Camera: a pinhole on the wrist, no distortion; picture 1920 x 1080 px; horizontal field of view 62.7 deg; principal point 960.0 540.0 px. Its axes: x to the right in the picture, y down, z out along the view. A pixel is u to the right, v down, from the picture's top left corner.
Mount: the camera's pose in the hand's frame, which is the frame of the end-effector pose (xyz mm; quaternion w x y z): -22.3 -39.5 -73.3 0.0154 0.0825 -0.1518 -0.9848
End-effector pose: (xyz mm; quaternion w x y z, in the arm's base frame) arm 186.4 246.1 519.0 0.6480 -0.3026 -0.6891 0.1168
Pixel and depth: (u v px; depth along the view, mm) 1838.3 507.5 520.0
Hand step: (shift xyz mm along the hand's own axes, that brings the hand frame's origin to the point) -395.0 108.8 366.7
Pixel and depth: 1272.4 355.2 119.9
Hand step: -65.9 8.1 31.4
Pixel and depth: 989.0 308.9 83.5
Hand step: -37.8 -3.2 1.3
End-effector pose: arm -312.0 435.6 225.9 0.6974 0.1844 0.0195 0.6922
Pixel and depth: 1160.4 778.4 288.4
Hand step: -106.4 2.4 205.2
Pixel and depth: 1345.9 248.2 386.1
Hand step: -180.4 137.9 253.3
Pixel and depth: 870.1 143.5 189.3
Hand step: -43.6 62.6 92.0
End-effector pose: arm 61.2 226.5 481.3 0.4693 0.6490 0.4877 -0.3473
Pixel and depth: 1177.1 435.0 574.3
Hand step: -196.5 162.9 442.7
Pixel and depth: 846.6 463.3 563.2
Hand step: -76.6 155.9 454.4
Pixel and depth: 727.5 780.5 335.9
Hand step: -29.3 14.0 265.8
